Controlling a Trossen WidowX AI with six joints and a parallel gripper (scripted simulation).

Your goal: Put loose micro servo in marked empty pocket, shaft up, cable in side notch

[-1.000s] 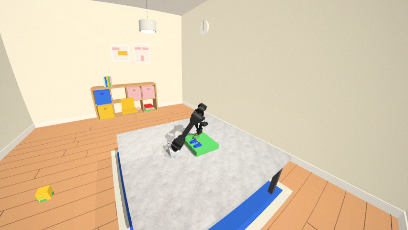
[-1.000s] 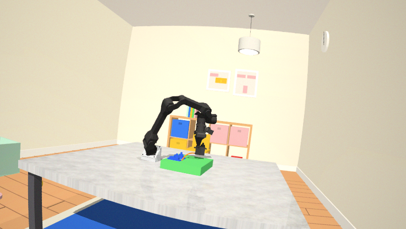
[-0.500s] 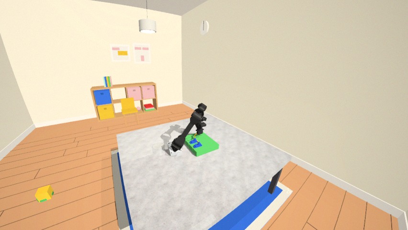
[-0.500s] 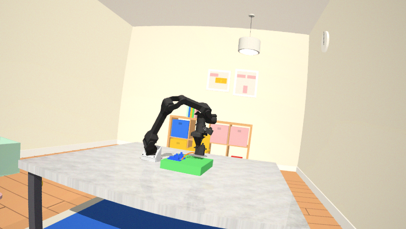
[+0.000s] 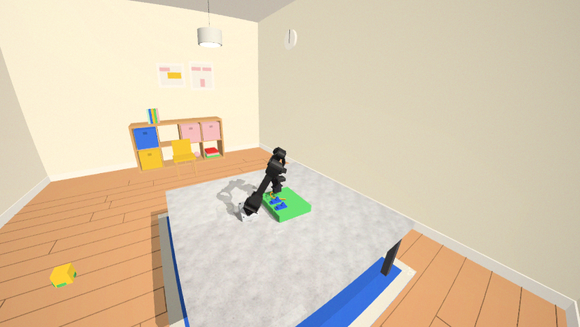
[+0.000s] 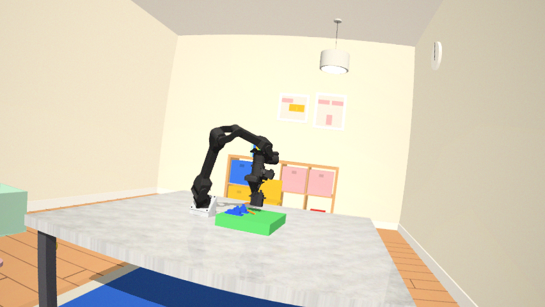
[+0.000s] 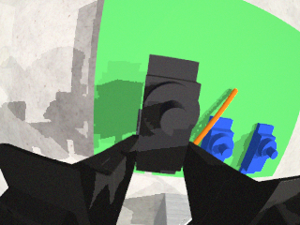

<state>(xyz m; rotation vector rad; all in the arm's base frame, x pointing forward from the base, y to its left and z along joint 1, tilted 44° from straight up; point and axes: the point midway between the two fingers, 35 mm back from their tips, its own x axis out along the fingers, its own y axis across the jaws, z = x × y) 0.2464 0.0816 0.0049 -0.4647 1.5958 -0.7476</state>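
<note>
Right now my gripper tip is 6 cm short of the green deck, 8 cm to the left of it and 10 cm above it.
</note>
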